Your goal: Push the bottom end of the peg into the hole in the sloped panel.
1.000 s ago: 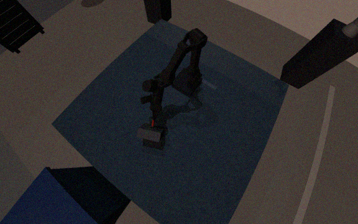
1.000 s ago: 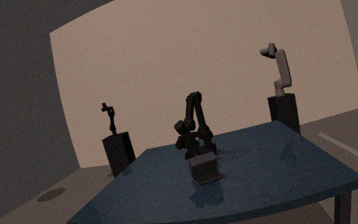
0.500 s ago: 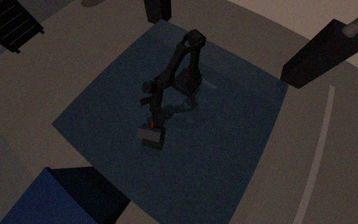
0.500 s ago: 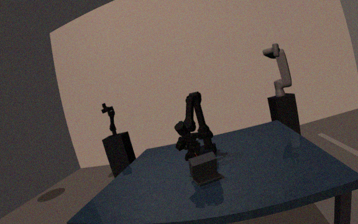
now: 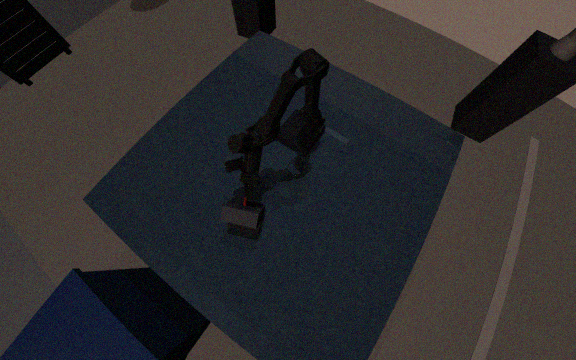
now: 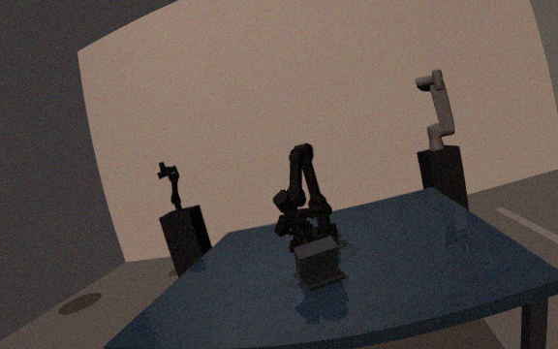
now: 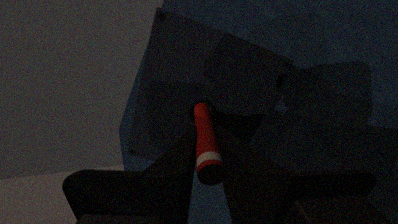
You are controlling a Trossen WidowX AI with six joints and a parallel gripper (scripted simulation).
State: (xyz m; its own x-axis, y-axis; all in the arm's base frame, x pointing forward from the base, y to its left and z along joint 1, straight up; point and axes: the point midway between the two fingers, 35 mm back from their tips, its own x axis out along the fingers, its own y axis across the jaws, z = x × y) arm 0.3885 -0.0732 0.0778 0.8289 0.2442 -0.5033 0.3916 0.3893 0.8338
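My gripper tip is now 50 mm short of the sloped panel, 30 mm above it and 10 mm to the right of it. Also, from my gripper tip: peg (10 mm behind, 10 mm above).
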